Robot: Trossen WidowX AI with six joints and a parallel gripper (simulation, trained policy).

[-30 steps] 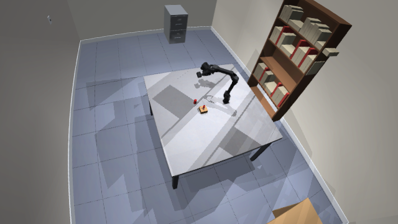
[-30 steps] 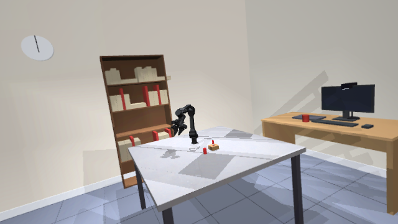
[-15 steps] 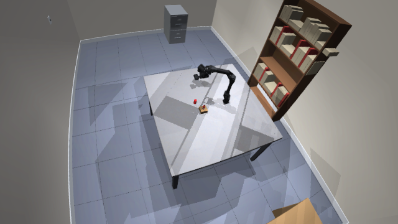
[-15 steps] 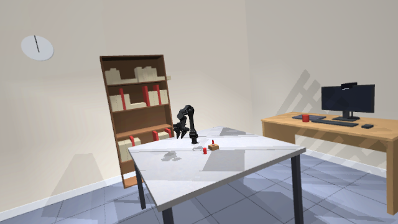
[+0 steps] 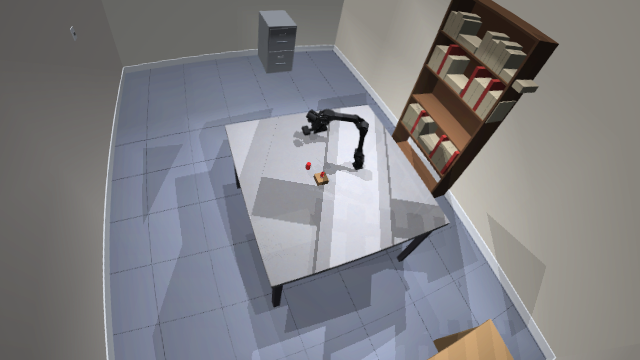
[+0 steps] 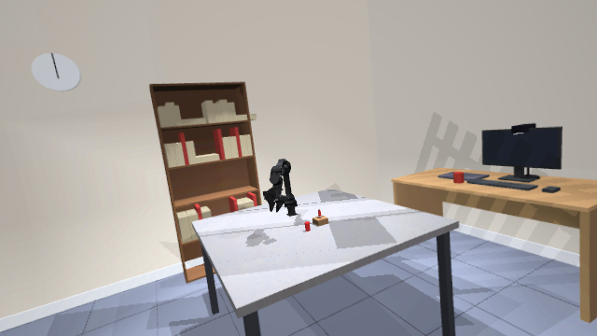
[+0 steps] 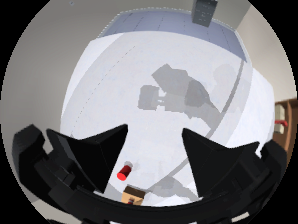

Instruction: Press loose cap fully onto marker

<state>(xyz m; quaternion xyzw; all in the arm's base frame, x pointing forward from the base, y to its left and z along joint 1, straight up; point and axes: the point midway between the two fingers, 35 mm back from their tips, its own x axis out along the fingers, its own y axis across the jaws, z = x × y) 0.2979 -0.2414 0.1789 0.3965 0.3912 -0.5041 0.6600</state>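
Right now the red cap is 60 mm ahead of my gripper tip, 180 mm to the left of it and 120 mm below it. Also, from my gripper tip: wooden holder block (10 mm ahead, 310 mm to the left, 130 mm below).
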